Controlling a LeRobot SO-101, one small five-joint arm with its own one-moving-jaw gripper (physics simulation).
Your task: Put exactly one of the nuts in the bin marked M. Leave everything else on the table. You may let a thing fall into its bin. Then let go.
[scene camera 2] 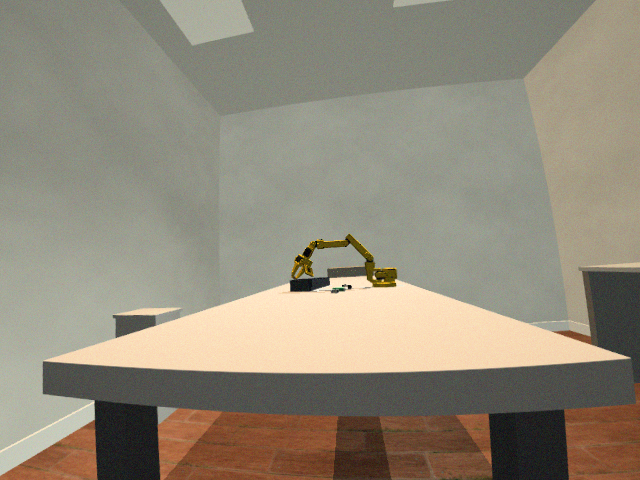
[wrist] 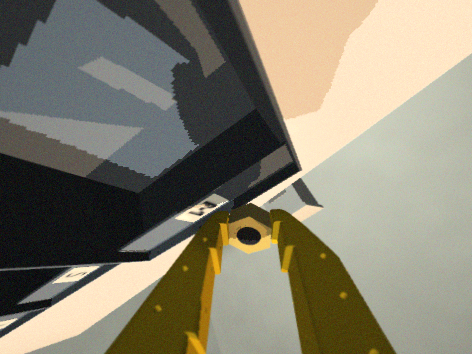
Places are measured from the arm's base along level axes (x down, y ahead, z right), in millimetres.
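Pixels of known places: hand, its tool point: (scene camera 2: 295, 277) (wrist: 228, 223); arm's base, origin of its link: (scene camera 2: 379, 286).
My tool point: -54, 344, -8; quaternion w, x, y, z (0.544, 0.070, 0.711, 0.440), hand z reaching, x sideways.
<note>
Ahead of a thing's pixels: the offset from my tool point to its top centre, as dx, dy, dz. "pt": to the spot under its first point. Level surfaces: height alone.
A brass-coloured hex nut {-12, +9, -2} (wrist: 256, 242) with a dark hole is pressed between the two jaw tips of my gripper (wrist: 249, 231) (scene camera 2: 302, 276) in the wrist view. The gripper is shut on it. The dark bin marked M {pt +26, -7, +49} (wrist: 138, 224) fills the upper left of the wrist view; its label {+11, +0, +9} (wrist: 204, 208) shows on the far wall, close beside the left jaw tip. In the scene view the jaws are just above the dark bin row {pt +27, -64, -40} (scene camera 2: 309, 284). The height of the nut over the bin is hard to tell. The inside of the bin shows no nut in its visible part.
The bin marked S {pt +19, -35, +107} (wrist: 37, 289) adjoins bin M at the lower left of the wrist view. Small dark and green things {+39, -183, -85} (scene camera 2: 339, 289) lie on the table {dx +54} (scene camera 2: 336, 330) between the bins and the arm's base (scene camera 2: 384, 277). The table's far edge lies past the bins.
</note>
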